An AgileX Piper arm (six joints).
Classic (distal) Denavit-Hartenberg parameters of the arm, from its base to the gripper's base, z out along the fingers. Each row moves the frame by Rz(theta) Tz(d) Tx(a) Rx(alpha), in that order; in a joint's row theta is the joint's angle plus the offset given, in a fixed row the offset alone. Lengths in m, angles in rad.
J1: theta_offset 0  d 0.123  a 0  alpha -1.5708
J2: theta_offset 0.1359  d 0  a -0.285  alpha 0
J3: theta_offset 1.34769  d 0  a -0.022  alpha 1.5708
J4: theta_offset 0  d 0.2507  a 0  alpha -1.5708
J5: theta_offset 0  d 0  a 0  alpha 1.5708
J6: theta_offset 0  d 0.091  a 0  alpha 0
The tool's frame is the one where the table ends.
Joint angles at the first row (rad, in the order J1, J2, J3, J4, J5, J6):
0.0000, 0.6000, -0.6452, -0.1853, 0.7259, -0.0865
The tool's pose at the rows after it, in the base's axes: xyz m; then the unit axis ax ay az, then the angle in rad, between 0 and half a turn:
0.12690, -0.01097, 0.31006, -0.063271, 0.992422, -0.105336, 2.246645
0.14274, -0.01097, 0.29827, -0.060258, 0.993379, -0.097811, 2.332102
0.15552, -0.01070, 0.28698, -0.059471, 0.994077, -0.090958, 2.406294
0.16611, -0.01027, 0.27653, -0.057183, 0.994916, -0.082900, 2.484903
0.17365, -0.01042, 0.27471, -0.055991, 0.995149, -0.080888, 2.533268
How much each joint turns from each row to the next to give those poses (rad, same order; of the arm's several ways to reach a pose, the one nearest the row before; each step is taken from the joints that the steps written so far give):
0.0000, 0.0864, 0.0000, -0.0001, -0.0127, 0.0407
0.0000, 0.0873, 0.0000, 0.0000, 0.0000, 0.0126
0.0000, 0.0754, 0.0000, 0.0047, 0.0000, 0.0046
0.0000, 0.0703, -0.0060, 0.0103, 0.0153, 0.0022
0.0000, 0.0464, -0.0247, 0.0025, 0.0270, 0.0000

